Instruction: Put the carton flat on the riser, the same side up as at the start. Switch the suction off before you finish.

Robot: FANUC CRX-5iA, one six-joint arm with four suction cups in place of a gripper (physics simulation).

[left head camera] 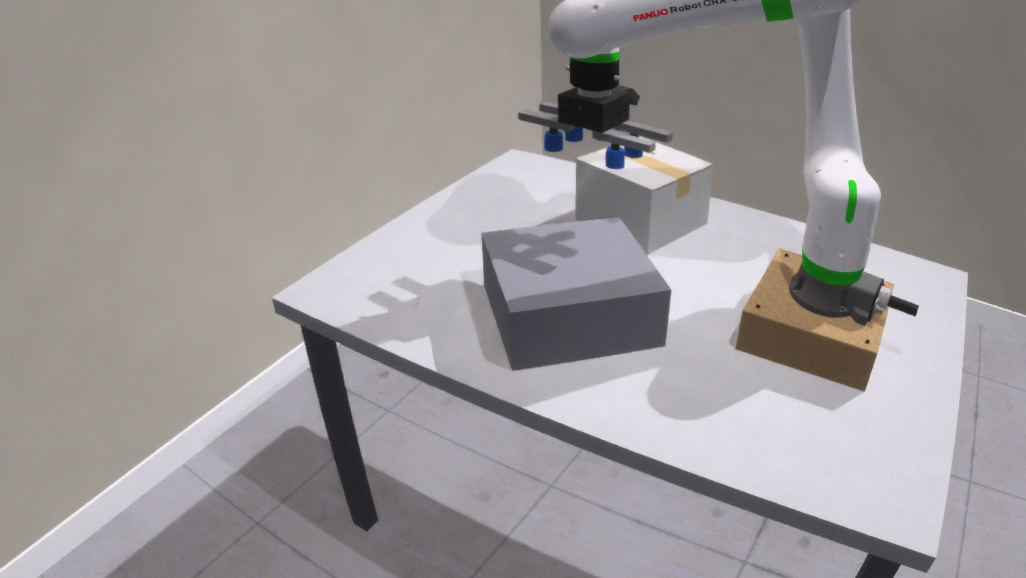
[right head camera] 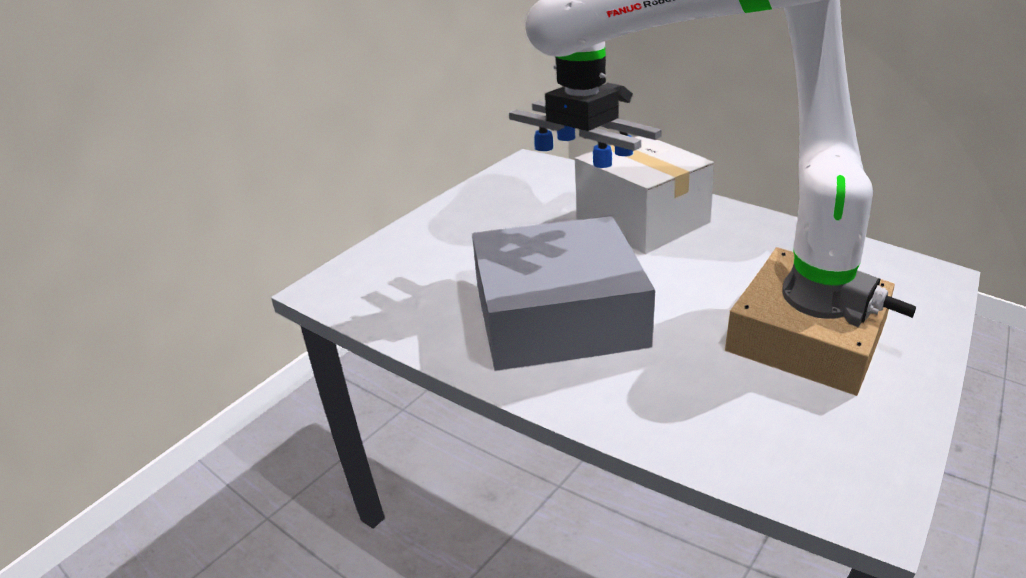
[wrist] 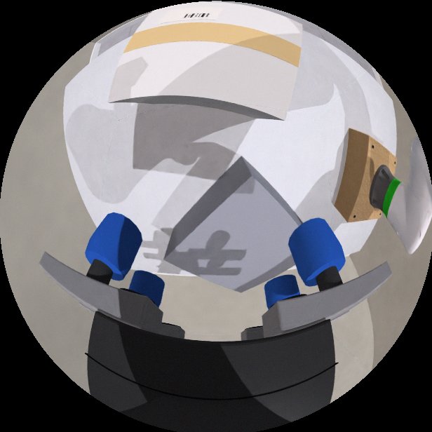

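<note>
The white carton (left head camera: 612, 204) (right head camera: 610, 203) (wrist: 205, 75) stands flat on the table behind the riser, with a tan tape strip and a barcode label on its top. The riser (left head camera: 590, 333) (right head camera: 574, 336) (wrist: 235, 225) is a grey block, turned at an angle to the carton; its top is bare. My gripper (left head camera: 593, 145) (right head camera: 583, 145) (wrist: 215, 268), four blue suction cups under grey bars, is open with nothing on the cups. It hangs in the air; in both head camera views its right-hand cups overlap the carton's near left part. In the wrist view the carton is beyond the cups.
The arm's base is bolted to a brown wooden block (left head camera: 800, 359) (right head camera: 789, 359) (wrist: 350, 175), on the right of the white table (left head camera: 825, 459) (right head camera: 825, 459) (wrist: 305, 165). The arm reaches over from that side. Walls stand behind the table. Shadows of the gripper and arm fall on the riser and table.
</note>
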